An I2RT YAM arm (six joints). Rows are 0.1 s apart.
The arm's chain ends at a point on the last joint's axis. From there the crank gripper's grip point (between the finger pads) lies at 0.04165 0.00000 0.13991 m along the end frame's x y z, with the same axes.
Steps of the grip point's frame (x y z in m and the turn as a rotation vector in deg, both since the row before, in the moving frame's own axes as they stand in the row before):
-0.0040 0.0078 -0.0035 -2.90 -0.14 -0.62
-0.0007 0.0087 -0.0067 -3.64 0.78 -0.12
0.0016 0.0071 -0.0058 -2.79 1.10 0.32
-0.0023 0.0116 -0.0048 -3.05 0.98 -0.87
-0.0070 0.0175 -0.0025 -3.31 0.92 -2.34
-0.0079 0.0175 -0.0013 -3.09 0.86 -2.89
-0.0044 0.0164 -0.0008 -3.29 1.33 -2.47
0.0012 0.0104 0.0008 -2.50 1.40 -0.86
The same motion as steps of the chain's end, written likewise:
-0.0037 0.0012 -0.0034 -2.90 -0.14 -0.62
-0.0026 -0.0001 -0.0058 -3.64 0.78 -0.12
-0.0011 0.0001 -0.0048 -2.79 1.10 0.32
-0.0047 0.0048 -0.0039 -3.05 0.98 -0.87
-0.0094 0.0112 -0.0016 -3.31 0.92 -2.34
-0.0101 0.0121 -0.0005 -3.09 0.86 -2.89
-0.0078 0.0103 0.0004 -3.29 1.33 -2.47
-0.0022 0.0050 0.0020 -2.50 1.40 -0.86

